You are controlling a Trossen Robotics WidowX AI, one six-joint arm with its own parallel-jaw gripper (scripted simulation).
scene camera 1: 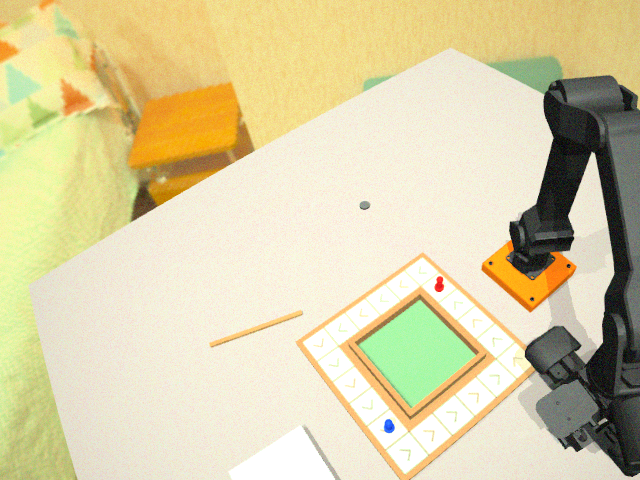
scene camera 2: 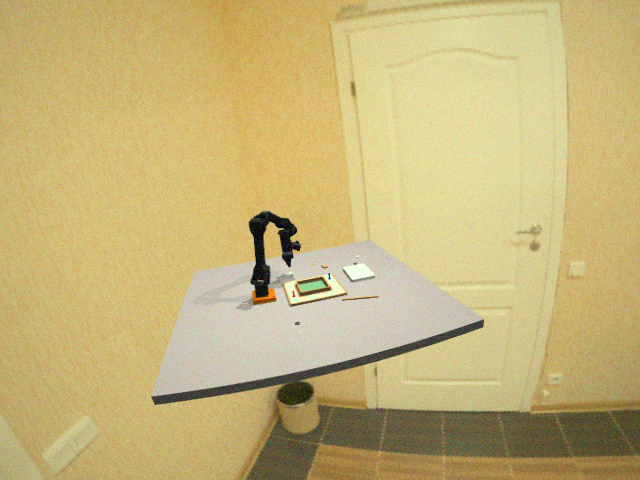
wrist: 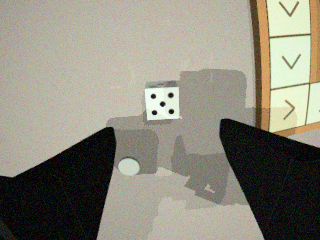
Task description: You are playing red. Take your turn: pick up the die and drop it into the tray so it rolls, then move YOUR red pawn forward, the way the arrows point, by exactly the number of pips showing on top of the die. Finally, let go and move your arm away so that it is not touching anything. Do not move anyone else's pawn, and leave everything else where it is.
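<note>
My gripper, which the wrist view shows as well, is open and holds nothing. There is a white die that I can see, and a green tray.
</note>
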